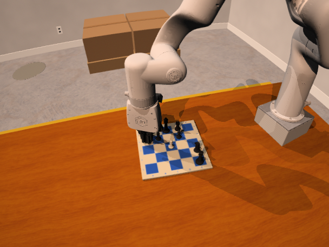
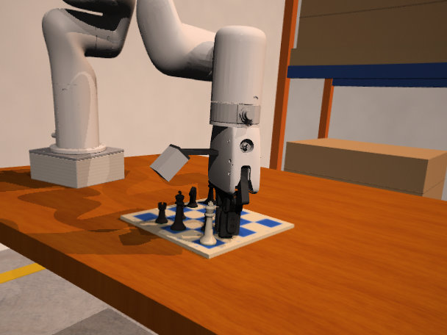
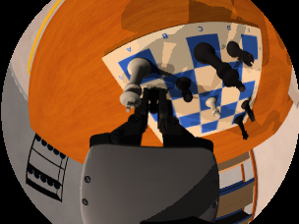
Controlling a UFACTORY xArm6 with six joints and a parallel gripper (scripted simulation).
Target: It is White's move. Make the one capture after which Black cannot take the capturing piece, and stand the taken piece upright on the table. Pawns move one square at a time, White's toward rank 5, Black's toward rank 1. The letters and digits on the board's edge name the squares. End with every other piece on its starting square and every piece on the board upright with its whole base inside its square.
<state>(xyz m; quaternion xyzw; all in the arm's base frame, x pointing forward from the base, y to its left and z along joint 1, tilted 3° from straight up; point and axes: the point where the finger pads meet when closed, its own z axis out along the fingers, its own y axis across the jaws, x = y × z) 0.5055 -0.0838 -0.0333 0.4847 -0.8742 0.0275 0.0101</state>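
Right now my hand is 40 mm to the left of the tall white piece and 10 mm below it. From my hand the other things lie so: white pawn 70 mm behind, 50 mm to the left, 10 mm below; blue-and-cream chessboard 70 mm behind, 50 mm to the left, 30 mm below; black tall piece 80 mm behind, 30 mm to the right, 10 mm above.
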